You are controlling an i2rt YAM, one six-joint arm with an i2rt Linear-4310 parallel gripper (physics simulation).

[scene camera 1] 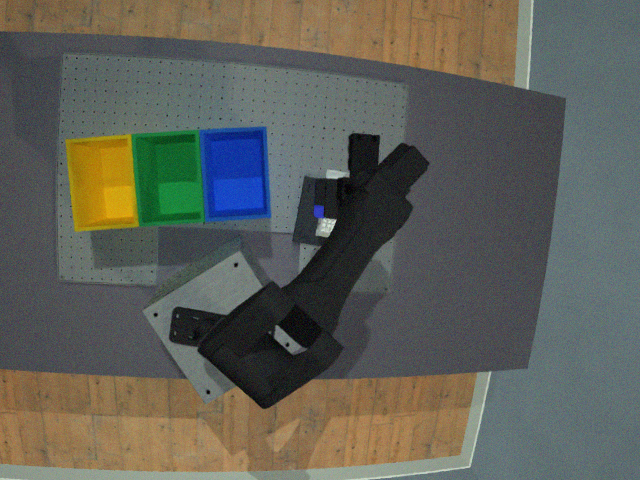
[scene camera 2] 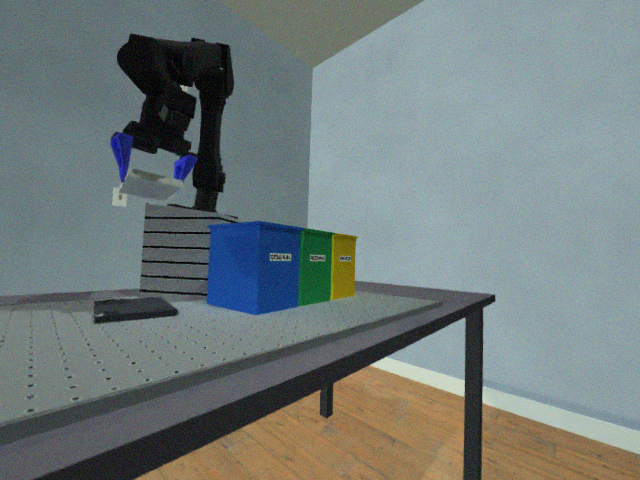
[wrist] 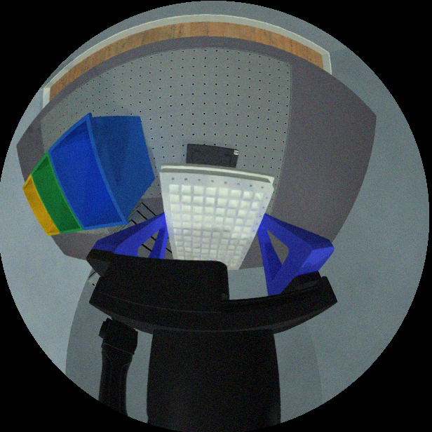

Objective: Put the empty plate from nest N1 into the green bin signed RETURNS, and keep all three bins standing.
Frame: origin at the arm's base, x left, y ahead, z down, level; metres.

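Seen in the pictures: gripper, fingertip midpoint: point(scene camera 2: 150, 188); arm's base, origin of the base link: point(scene camera 2: 203, 214).
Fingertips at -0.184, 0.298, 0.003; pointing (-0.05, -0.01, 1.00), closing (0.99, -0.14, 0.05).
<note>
Pixels of each thing's top centre, then the offset from my fingertips to it, as dx, dy, dz. Level surfaces: height alone.
- white plate, middle of its top: point(scene camera 1: 345, 207) point(scene camera 2: 150, 179) +0.000, -0.015, -0.019
- dark nest, middle of its top: point(scene camera 2: 134, 303) point(scene camera 1: 322, 213) -0.009, -0.048, +0.217
- green bin, middle of its top: point(scene camera 1: 168, 178) point(scene camera 2: 293, 231) +0.339, -0.028, +0.052
- blue bin, middle of its top: point(scene camera 1: 235, 174) point(scene camera 2: 255, 226) +0.211, +0.004, +0.052
- yellow bin, middle of its top: point(scene camera 1: 101, 183) point(scene camera 2: 321, 235) +0.466, -0.060, +0.052
- perforated board, its level: dz +0.232
My gripper point(scene camera 2: 151, 179) point(wrist: 212, 216) is shut on the white plate point(scene camera 1: 326, 227) point(scene camera 2: 150, 187) point(wrist: 212, 205), its blue fingers at the plate's two sides. The plate is a grid of small wells, held tilted high above the dark nest point(scene camera 1: 305, 222) point(scene camera 2: 135, 311) point(wrist: 212, 154), whose name I cannot read. The green bin point(scene camera 1: 178, 193) point(scene camera 2: 315, 279) point(wrist: 54, 197) stands upright between the blue bin point(scene camera 1: 236, 191) point(scene camera 2: 253, 284) point(wrist: 82, 172) and the yellow bin point(scene camera 1: 118, 201) point(scene camera 2: 343, 279) point(wrist: 40, 206). Its sign is blurred. In scene camera 1, the arm partly covers the plate and nest.
The three bins stand in a touching row on the perforated board point(scene camera 1: 310, 98) point(scene camera 2: 206, 356) point(wrist: 225, 100), left of the plate in scene camera 1. The blue bin is nearest the gripper. The arm's grey pedestal point(scene camera 1: 206, 289) point(scene camera 2: 175, 268) stands close to the bins.
</note>
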